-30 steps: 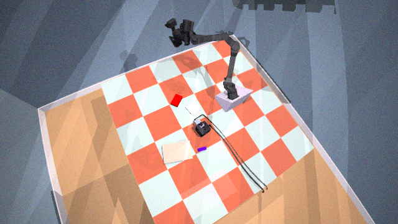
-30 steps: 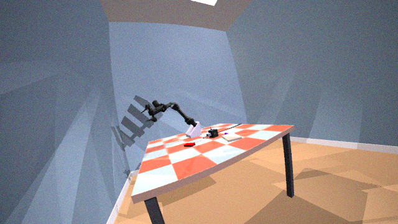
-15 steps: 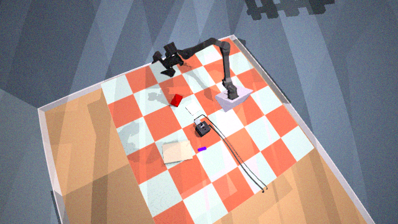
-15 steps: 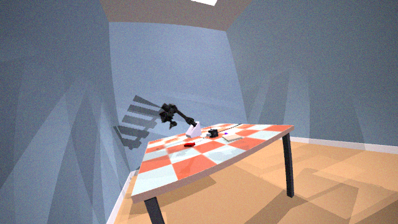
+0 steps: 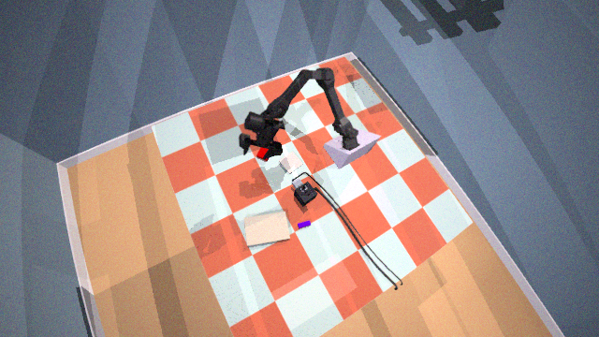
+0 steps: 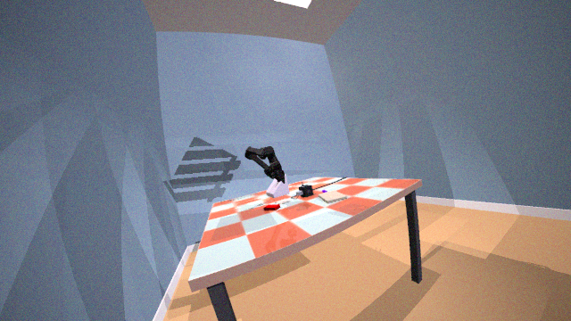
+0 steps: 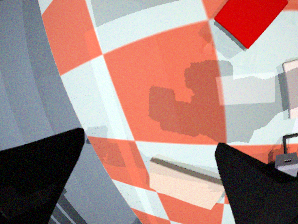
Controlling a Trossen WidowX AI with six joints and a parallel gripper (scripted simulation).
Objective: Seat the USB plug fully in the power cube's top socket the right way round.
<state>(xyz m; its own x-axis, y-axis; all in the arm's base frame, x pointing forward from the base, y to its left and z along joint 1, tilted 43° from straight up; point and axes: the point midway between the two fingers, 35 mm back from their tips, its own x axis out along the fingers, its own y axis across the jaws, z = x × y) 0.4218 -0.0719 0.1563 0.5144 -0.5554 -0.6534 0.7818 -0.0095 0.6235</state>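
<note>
My gripper tip is 14 cm past the USB plug, 21 cm to the right of it and 8 cm above it. From my gripper tip the other things lie so: red block: 10 cm behind, 8 cm to the right, 17 cm below; then beige pad: 9 cm ahead, 27 cm to the left, 17 cm below; then USB socket: 14 cm behind, 21 cm to the left, 11 cm below.
</note>
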